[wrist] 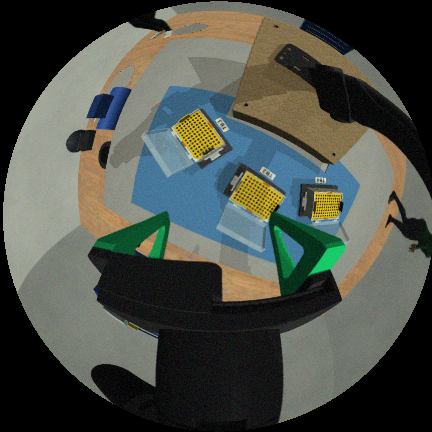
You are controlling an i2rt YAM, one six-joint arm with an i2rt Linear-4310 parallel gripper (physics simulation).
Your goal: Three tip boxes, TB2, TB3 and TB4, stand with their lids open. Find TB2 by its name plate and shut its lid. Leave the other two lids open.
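Frame: origin at the arm's base, x right, y ahead, z up, level; centimetres.
Seen in the pictures: gripper, fingertip midpoint: (218, 216); arm's base, link origin: (322, 80).
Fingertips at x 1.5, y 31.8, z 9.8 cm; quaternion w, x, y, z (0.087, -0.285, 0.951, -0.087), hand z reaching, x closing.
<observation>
Pixels of each thing's middle, then the offset from my fingertips to it. Level surfaces: height alone.
- TB2, body centre: (257, 197) dx -8.3, dy -0.4, dz -22.6 cm
- TB3, body centre: (195, 133) dx +13.3, dy -5.0, dz -22.6 cm
- TB4, body centre: (328, 206) dx -27.3, dy -12.5, dz -22.6 cm
- blue mat, surface height: dz -29.0 cm
TB2 (256, 195) stands in the middle of the three boxes, full of yellow tips, its name plate (267, 173) upside down at its upper edge. Its clear lid (243, 227) is open and hangs out toward the lower left, near the right fingertip. TB3 (198, 135) stands at the upper left, its clear lid (167, 151) open to the lower left. TB4 (326, 205) stands at the right, its clear lid (331, 230) open below it. My gripper (218, 216) is open and empty, above the near part of the mat. The right finger overlaps the view close to TB2's lower right corner.
The boxes stand on a blue mat (155, 192). A brown board (300, 107) with a black arm (345, 92) over it is at the upper right. A blue cylinder (114, 108) and a black round part (105, 154) are at the left edge of the wooden table (90, 195).
</observation>
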